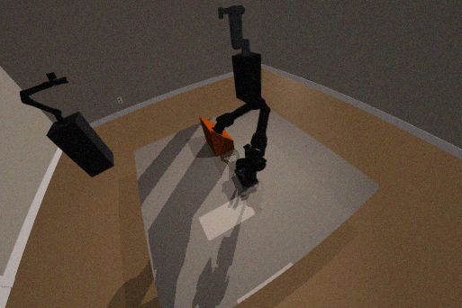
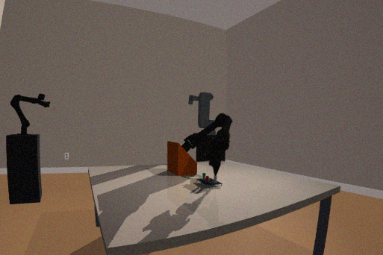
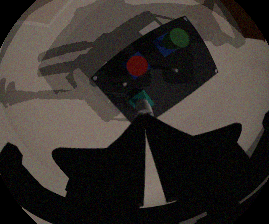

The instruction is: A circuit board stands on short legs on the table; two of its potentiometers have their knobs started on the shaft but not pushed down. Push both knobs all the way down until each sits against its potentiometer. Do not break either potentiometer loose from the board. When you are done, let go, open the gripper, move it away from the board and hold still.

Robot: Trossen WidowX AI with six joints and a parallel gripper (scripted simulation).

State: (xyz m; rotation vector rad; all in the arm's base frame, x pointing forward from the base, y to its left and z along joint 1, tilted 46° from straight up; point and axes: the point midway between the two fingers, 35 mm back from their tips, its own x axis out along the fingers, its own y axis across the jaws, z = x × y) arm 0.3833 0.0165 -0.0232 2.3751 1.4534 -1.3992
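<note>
The white knob lies 2 cm below my gripper tip. Also, from my gripper tip: green knob: 8 cm behind, 3 cm to the right, 1 cm below.
</note>
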